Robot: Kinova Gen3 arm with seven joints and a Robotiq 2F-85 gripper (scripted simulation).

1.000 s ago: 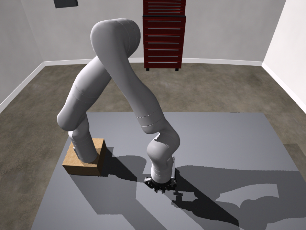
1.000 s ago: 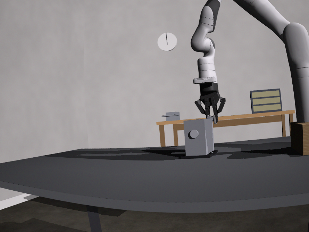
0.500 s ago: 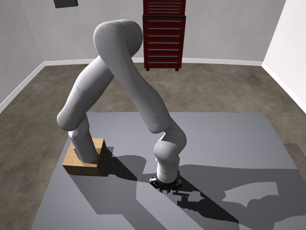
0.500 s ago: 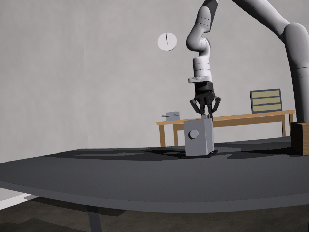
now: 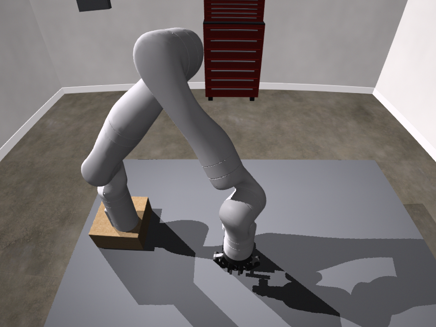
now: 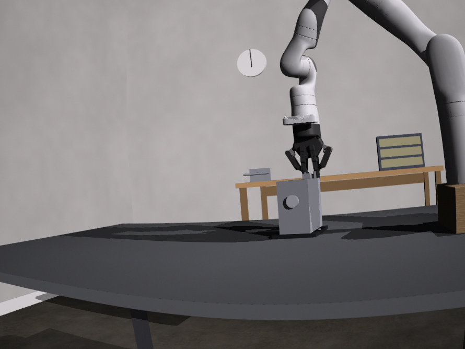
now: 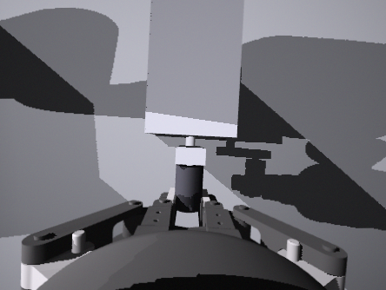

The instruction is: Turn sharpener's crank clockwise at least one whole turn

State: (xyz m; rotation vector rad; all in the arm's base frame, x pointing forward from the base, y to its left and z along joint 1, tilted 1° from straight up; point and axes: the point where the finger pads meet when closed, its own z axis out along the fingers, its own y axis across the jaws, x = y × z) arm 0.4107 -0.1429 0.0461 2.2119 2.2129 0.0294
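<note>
Right now my hand is 2 cm to the right of the crank knob. Also, from my hand: sharpener crank (2 cm to the left).
</note>
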